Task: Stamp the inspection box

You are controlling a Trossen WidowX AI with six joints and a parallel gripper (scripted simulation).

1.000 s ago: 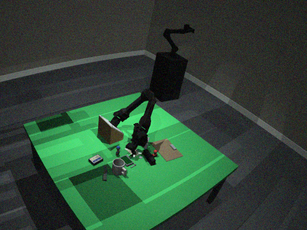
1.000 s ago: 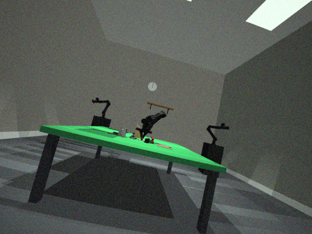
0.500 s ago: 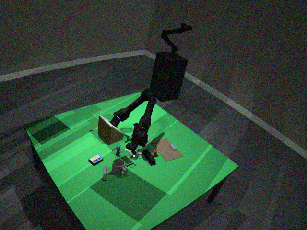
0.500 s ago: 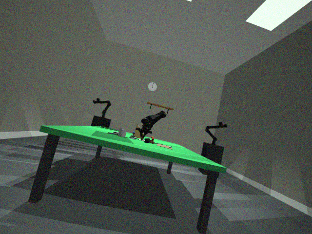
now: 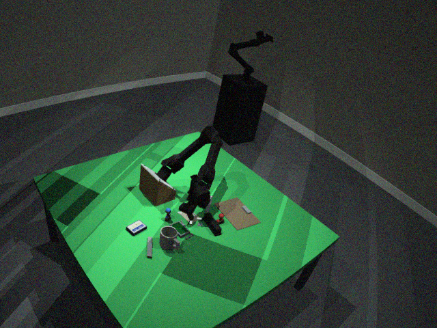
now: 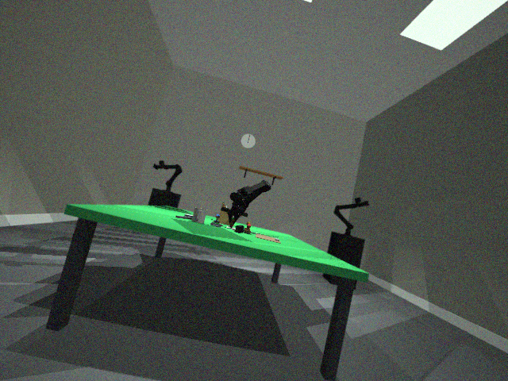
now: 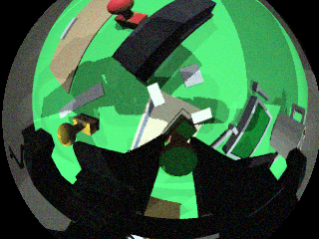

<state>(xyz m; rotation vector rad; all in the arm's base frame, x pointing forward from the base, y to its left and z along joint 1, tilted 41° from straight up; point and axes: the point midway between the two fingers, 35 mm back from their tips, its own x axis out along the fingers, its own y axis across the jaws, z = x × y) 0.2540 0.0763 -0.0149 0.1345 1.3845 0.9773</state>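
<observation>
My gripper tip is now 2 cm past the white card, 1 cm to the right of it and 3 cm above it. The rest, counted from my gripper tip: green ink pad 6 cm ahead, 10 cm to the right, 2 cm below; then blue-knobbed stamp 4 cm behind, 11 cm to the right, 1 cm below; then black block 10 cm ahead, 7 cm to the left, 1 cm below.
</observation>
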